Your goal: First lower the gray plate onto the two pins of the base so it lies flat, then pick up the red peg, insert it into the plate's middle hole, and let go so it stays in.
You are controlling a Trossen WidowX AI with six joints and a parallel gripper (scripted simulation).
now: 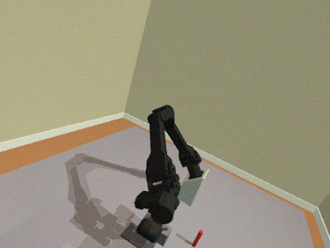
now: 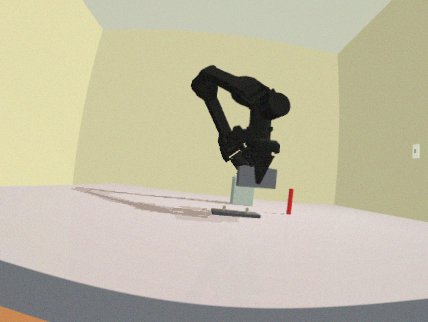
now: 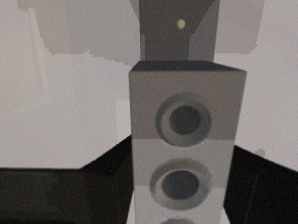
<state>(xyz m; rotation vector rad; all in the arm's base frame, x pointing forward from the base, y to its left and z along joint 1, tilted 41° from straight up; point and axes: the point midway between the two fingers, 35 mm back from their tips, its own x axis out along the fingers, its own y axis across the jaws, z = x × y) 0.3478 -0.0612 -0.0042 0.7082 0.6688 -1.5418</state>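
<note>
The pin base is 10 mm behind my gripper tip, 40 mm to the right of it and 80 mm below it. Round my gripper tip: red peg (110 mm behind, 150 mm to the left, 40 mm below); then gray plate (30 mm above).
</note>
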